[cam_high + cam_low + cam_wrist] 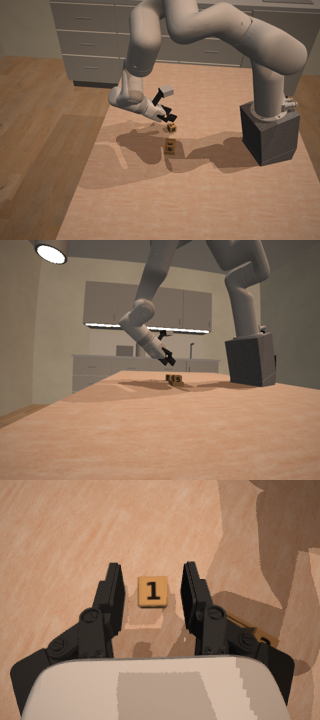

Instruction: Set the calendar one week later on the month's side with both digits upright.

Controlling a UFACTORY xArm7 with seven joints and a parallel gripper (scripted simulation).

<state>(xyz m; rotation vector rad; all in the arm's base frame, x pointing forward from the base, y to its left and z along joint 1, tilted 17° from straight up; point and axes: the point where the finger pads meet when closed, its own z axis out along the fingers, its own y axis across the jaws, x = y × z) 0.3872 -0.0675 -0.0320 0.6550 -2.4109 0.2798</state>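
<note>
Right now the wooden cube is 80 mm below my hand, 10 mm to the right of it and 10 mm behind it.
</note>
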